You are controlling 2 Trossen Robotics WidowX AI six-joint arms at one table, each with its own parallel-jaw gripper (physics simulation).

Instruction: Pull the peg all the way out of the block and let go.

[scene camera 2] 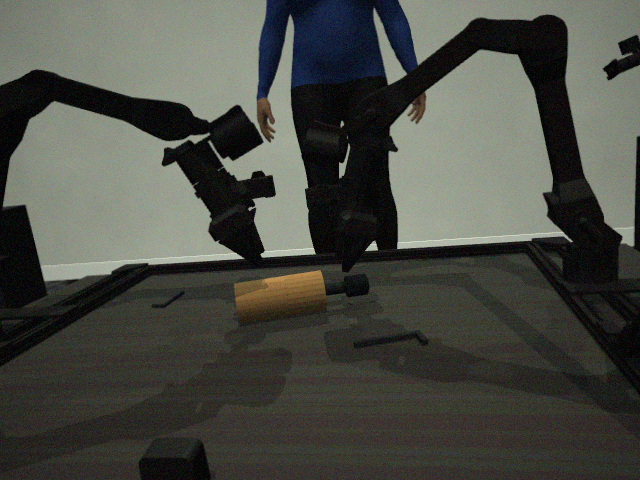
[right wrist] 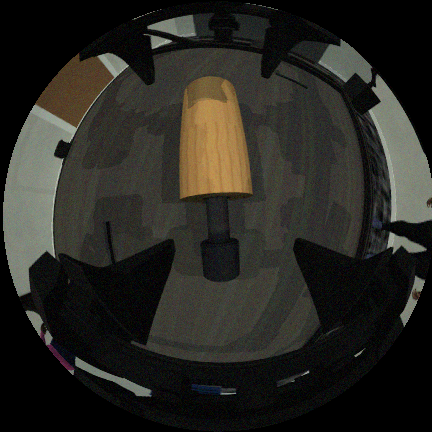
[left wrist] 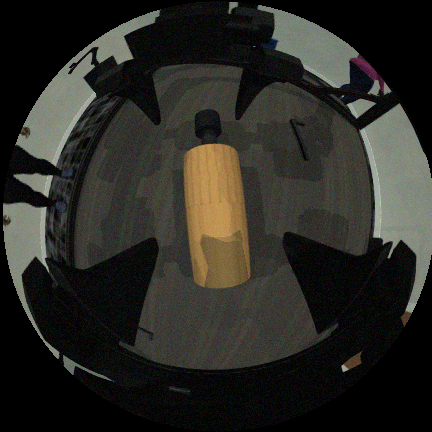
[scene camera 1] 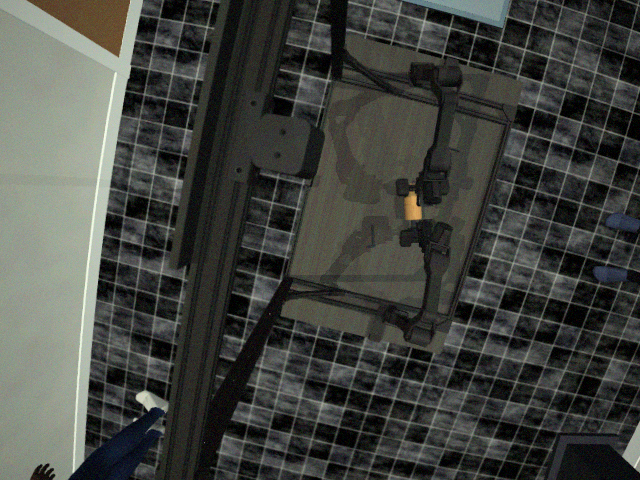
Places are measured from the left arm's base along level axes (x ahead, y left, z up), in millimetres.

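Pixels of known places: left gripper, fingertip midpoint: (scene camera 2: 261,259) (right wrist: 205,73) (left wrist: 220,241) (scene camera 1: 416,196); right gripper, fingertip midpoint: (scene camera 2: 341,264) (right wrist: 236,245) (left wrist: 196,118); left arm's base at its link origin: (right wrist: 222,39) (scene camera 1: 416,77); right arm's base at its link origin: (scene camera 2: 591,281) (scene camera 1: 390,312).
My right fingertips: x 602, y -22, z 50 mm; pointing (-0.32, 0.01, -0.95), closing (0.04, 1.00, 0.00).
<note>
Ahead of a thing's pixels: the offset from my right fingertips to its top centre.
The orange-brown wooden block @[2 mm down, 110 mm back, 17 mm right] (scene camera 1: 413,207) (scene camera 2: 281,298) (left wrist: 215,200) (right wrist: 214,150) is a cylinder lying on its side on the table. The dark peg @[18 mm down, 24 mm back, 14 mm right] (scene camera 2: 356,285) (left wrist: 207,124) (right wrist: 220,262) sticks out of one end; its thick head and part of its narrower shaft show, and the rest is hidden inside the block. My left gripper (scene camera 2: 256,262) (left wrist: 220,241) is open and empty just above the block, its fingers to either side of the block's peg-free half in the left wrist view. My right gripper (scene camera 2: 346,269) (right wrist: 236,245) is open and empty just above the peg, its fingers to either side of the head.
One dark L-shaped key @[61 mm down, 30 mm ahead, 194 mm right] (scene camera 2: 390,338) (left wrist: 300,140) (right wrist: 110,242) lies nearer scene camera 2 than the peg. Another @[63 mm down, 326 mm back, 162 mm left] (scene camera 2: 169,299) lies left of the block there. Dark rails edge the table. The two grippers are close together.
</note>
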